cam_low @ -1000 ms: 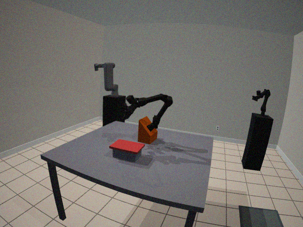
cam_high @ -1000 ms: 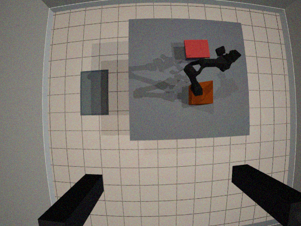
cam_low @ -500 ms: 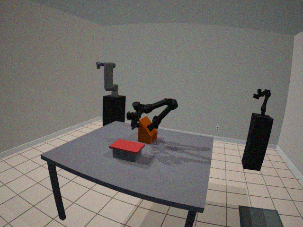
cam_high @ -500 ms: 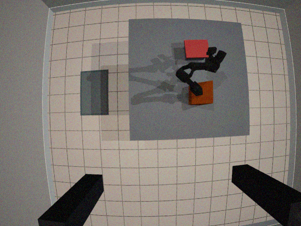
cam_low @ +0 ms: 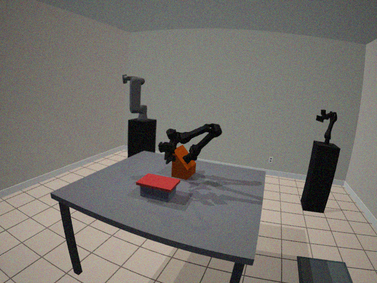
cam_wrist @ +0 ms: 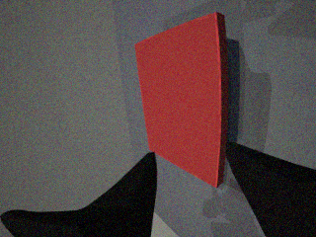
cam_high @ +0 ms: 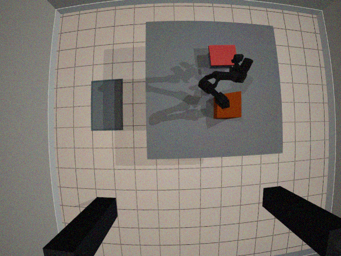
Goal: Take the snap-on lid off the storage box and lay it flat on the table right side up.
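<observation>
Now: the red lid 12 cm ahead of my gripper tip, 1 cm to the left of it and 10 cm below it. Also, from my gripper tip: grey-blue storage box 12 cm ahead, 1 cm to the left, 15 cm below.
</observation>
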